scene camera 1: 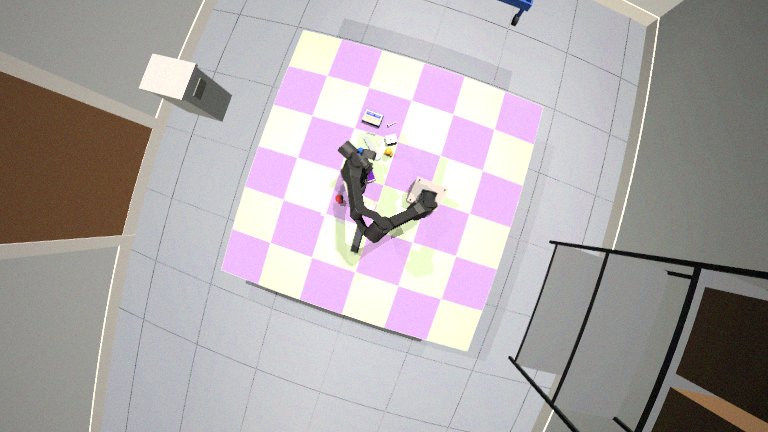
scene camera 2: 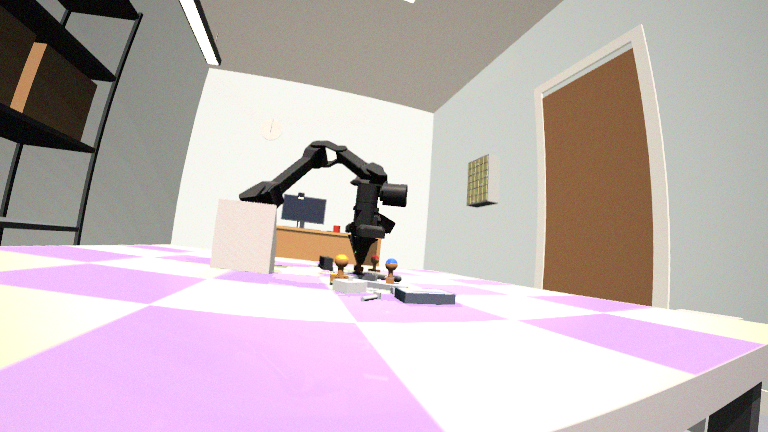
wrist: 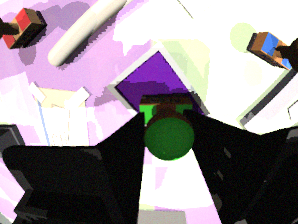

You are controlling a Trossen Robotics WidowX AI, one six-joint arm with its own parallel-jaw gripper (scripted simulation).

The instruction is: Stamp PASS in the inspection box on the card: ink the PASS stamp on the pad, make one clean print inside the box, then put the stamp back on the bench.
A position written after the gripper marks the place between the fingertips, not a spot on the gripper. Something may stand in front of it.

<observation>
In view: the gripper (scene camera 2: pixel 359 263) and a green-knobbed stamp (wrist: pixel 169 135).
The gripper also shows in the wrist view (wrist: pixel 163 116).
</observation>
